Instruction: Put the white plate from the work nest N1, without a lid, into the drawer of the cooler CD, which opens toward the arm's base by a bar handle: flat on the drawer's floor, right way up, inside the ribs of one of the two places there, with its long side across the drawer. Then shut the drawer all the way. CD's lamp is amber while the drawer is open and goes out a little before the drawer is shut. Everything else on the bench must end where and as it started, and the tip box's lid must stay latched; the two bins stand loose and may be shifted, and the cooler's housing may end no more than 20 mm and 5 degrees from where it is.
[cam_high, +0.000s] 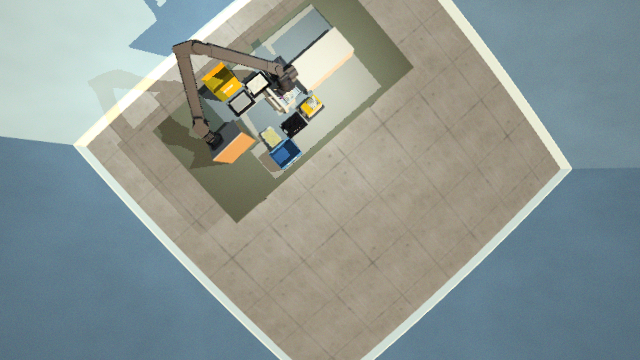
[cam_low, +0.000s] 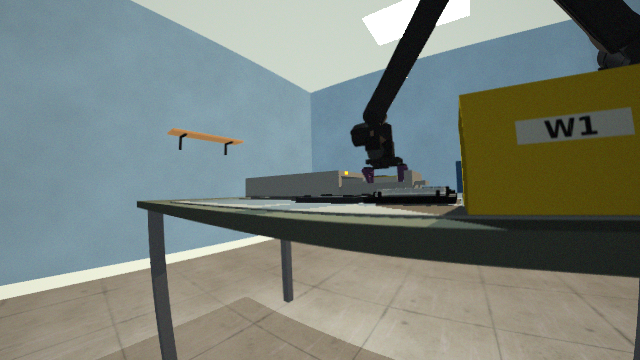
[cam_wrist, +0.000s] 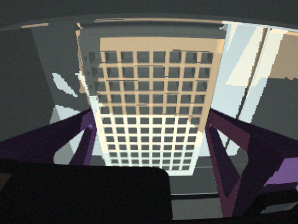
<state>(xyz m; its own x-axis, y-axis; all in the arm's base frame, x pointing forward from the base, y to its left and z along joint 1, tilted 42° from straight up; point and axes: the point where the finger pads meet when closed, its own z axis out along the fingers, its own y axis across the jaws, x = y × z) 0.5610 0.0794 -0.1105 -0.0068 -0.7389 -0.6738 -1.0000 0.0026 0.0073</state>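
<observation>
My gripper is now right at the white plate. Round my hand: cooler CD 180 mm ahead, 10 mm above; then cooler drawer 40 mm ahead; then yellow tip box 200 mm to the right, 50 mm ahead, 30 mm above.
</observation>
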